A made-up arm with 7 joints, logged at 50 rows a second.
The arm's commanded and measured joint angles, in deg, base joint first. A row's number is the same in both.
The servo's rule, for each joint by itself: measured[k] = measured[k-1] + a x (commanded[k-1-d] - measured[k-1]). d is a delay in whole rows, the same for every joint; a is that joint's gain. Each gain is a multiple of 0.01, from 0.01 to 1. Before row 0 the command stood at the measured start. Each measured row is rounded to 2 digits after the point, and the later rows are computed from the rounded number. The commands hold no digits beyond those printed.
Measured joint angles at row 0: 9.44, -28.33, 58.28, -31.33, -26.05, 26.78, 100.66
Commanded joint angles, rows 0 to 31: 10.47, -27.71, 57.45, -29.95, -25.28, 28.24, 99.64; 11.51, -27.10, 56.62, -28.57, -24.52, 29.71, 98.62; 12.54, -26.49, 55.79, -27.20, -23.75, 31.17, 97.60; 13.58, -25.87, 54.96, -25.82, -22.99, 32.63, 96.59; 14.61, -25.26, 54.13, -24.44, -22.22, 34.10, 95.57; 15.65, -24.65, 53.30, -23.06, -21.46, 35.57, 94.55; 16.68, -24.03, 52.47, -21.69, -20.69, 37.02, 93.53; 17.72, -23.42, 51.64, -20.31, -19.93, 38.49, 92.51; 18.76, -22.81, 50.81, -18.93, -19.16, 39.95, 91.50; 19.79, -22.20, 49.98, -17.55, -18.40, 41.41, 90.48; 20.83, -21.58, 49.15, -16.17, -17.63, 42.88, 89.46; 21.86, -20.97, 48.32, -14.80, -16.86, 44.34, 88.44; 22.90, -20.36, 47.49, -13.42, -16.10, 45.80, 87.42; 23.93, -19.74, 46.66, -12.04, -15.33, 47.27, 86.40; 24.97, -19.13, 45.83, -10.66, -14.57, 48.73, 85.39; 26.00, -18.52, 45.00, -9.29, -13.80, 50.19, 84.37; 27.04, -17.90, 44.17, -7.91, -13.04, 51.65, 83.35; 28.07, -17.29, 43.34, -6.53, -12.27, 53.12, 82.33; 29.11, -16.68, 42.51, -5.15, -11.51, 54.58, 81.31; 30.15, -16.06, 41.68, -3.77, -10.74, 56.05, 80.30; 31.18, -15.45, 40.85, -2.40, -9.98, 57.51, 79.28; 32.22, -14.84, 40.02, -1.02, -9.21, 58.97, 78.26; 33.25, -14.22, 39.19, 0.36, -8.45, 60.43, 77.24; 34.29, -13.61, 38.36, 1.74, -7.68, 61.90, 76.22; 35.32, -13.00, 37.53, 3.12, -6.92, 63.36, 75.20; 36.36, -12.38, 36.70, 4.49, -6.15, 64.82, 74.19; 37.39, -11.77, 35.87, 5.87, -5.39, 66.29, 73.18; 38.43, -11.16, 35.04, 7.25, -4.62, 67.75, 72.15; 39.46, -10.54, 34.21, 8.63, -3.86, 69.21, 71.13; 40.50, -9.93, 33.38, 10.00, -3.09, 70.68, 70.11; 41.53, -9.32, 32.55, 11.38, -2.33, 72.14, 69.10; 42.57, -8.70, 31.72, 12.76, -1.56, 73.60, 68.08
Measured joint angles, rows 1 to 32: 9.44, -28.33, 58.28, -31.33, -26.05, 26.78, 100.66; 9.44, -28.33, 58.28, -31.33, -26.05, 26.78, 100.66; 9.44, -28.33, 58.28, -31.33, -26.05, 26.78, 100.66; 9.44, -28.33, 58.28, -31.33, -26.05, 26.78, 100.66; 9.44, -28.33, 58.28, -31.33, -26.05, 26.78, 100.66; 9.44, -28.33, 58.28, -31.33, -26.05, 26.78, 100.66; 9.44, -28.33, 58.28, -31.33, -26.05, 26.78, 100.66; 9.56, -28.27, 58.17, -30.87, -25.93, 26.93, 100.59; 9.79, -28.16, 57.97, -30.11, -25.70, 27.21, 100.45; 10.12, -28.01, 57.69, -29.15, -25.39, 27.61, 100.25; 10.54, -27.82, 57.34, -28.05, -25.01, 28.11, 99.99; 11.03, -27.59, 56.92, -26.86, -24.56, 28.71, 99.68; 11.58, -27.33, 56.45, -25.61, -24.06, 29.40, 99.32; 12.19, -27.03, 55.93, -24.32, -23.52, 30.16, 98.91; 12.85, -26.71, 55.37, -23.00, -22.95, 30.99, 98.46; 13.56, -26.36, 54.78, -21.66, -22.34, 31.89, 97.97; 14.31, -25.99, 54.16, -20.30, -21.71, 32.84, 97.45; 15.09, -25.59, 53.51, -18.94, -21.06, 33.84, 96.89; 15.90, -25.17, 52.84, -17.57, -20.39, 34.89, 96.30; 16.74, -24.74, 52.14, -16.20, -19.70, 35.98, 95.68; 17.60, -24.29, 51.43, -14.83, -19.00, 37.11, 95.03; 18.48, -23.83, 50.70, -13.45, -18.29, 38.27, 94.36; 19.38, -23.35, 49.96, -12.08, -17.57, 39.46, 93.66; 20.30, -22.86, 49.21, -10.70, -16.85, 40.68, 92.94; 21.23, -22.36, 48.45, -9.32, -16.12, 41.92, 92.20; 22.18, -21.85, 47.68, -7.94, -15.38, 43.19, 91.44; 23.14, -21.33, 46.90, -6.56, -14.64, 44.48, 90.66; 24.10, -20.80, 46.11, -5.19, -13.89, 45.78, 89.86; 25.07, -20.26, 45.32, -3.81, -13.14, 47.10, 89.05; 26.05, -19.72, 44.52, -2.43, -12.39, 48.43, 88.22; 27.04, -19.17, 43.72, -1.05, -11.64, 49.78, 87.38; 28.03, -18.61, 42.92, 0.33, -10.88, 51.14, 86.53
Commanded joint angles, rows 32 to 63: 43.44, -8.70, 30.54, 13.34, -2.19, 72.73, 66.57; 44.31, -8.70, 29.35, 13.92, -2.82, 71.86, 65.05; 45.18, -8.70, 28.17, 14.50, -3.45, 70.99, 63.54; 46.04, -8.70, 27.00, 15.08, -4.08, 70.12, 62.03; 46.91, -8.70, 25.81, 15.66, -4.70, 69.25, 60.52; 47.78, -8.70, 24.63, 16.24, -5.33, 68.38, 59.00; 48.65, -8.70, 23.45, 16.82, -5.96, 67.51, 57.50; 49.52, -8.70, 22.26, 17.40, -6.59, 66.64, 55.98; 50.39, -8.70, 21.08, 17.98, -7.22, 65.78, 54.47; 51.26, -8.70, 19.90, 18.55, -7.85, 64.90, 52.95; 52.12, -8.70, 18.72, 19.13, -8.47, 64.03, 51.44; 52.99, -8.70, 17.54, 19.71, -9.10, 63.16, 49.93; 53.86, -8.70, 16.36, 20.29, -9.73, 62.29, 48.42; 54.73, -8.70, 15.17, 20.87, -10.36, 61.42, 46.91; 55.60, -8.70, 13.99, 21.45, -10.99, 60.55, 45.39; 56.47, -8.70, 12.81, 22.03, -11.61, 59.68, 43.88; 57.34, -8.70, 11.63, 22.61, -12.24, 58.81, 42.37; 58.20, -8.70, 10.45, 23.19, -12.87, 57.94, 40.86; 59.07, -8.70, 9.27, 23.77, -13.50, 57.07, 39.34; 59.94, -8.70, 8.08, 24.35, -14.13, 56.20, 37.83; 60.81, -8.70, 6.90, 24.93, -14.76, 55.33, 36.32; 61.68, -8.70, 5.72, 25.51, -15.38, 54.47, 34.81; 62.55, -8.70, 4.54, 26.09, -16.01, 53.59, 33.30; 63.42, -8.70, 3.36, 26.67, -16.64, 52.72, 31.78; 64.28, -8.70, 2.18, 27.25, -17.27, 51.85, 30.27; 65.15, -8.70, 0.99, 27.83, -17.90, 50.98, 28.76; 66.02, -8.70, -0.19, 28.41, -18.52, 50.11, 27.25; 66.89, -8.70, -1.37, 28.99, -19.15, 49.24, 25.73; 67.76, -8.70, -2.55, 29.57, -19.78, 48.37, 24.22; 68.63, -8.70, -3.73, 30.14, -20.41, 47.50, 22.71; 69.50, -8.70, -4.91, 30.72, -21.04, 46.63, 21.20; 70.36, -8.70, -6.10, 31.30, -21.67, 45.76, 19.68
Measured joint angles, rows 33 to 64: 29.03, -18.05, 42.11, 1.70, -10.12, 52.51, 85.67; 30.03, -17.48, 41.30, 3.08, -9.36, 53.89, 84.80; 31.04, -16.91, 40.49, 4.46, -8.60, 55.28, 83.91; 32.05, -16.34, 39.67, 5.84, -7.84, 56.67, 83.02; 33.06, -15.76, 38.85, 7.21, -7.08, 58.07, 82.12; 34.08, -15.18, 38.03, 8.59, -6.32, 59.48, 81.21; 35.10, -14.60, 37.21, 9.97, -5.56, 60.89, 80.29; 36.10, -14.07, 36.34, 11.08, -5.02, 62.07, 79.33; 37.09, -13.59, 35.43, 12.02, -4.67, 63.05, 78.33; 38.06, -13.15, 34.49, 12.84, -4.47, 63.84, 77.29; 39.02, -12.75, 33.52, 13.58, -4.41, 64.47, 76.22; 39.97, -12.39, 32.52, 14.27, -4.46, 64.95, 75.12; 40.91, -12.06, 31.49, 14.92, -4.60, 65.29, 73.99; 41.84, -11.76, 30.44, 15.55, -4.82, 65.51, 72.84; 42.76, -11.48, 29.38, 16.16, -5.10, 65.62, 71.66; 43.68, -11.23, 28.30, 16.76, -5.44, 65.64, 70.46; 44.59, -11.00, 27.21, 17.35, -5.83, 65.57, 69.23; 45.49, -10.79, 26.11, 17.94, -6.25, 65.42, 67.98; 46.39, -10.60, 25.00, 18.52, -6.71, 65.19, 66.72; 47.29, -10.43, 23.88, 19.10, -7.19, 64.90, 65.44; 48.18, -10.27, 22.75, 19.68, -7.70, 64.55, 64.14; 49.07, -10.13, 21.61, 20.26, -8.23, 64.15, 62.83; 49.96, -10.00, 20.47, 20.84, -8.77, 63.70, 61.50; 50.85, -9.88, 19.32, 21.42, -9.33, 63.21, 60.16; 51.73, -9.77, 18.17, 22.00, -9.90, 62.68, 58.81; 52.61, -9.67, 17.01, 22.58, -10.48, 62.12, 57.45; 53.49, -9.58, 15.85, 23.16, -11.06, 61.53, 56.08; 54.37, -9.50, 14.69, 23.74, -11.65, 60.91, 54.70; 55.25, -9.43, 13.52, 24.32, -12.25, 60.27, 53.31; 56.13, -9.36, 12.35, 24.90, -12.85, 59.60, 51.91; 57.00, -9.30, 11.18, 25.48, -13.46, 58.91, 50.50; 57.87, -9.25, 10.01, 26.06, -14.07, 58.20, 49.08
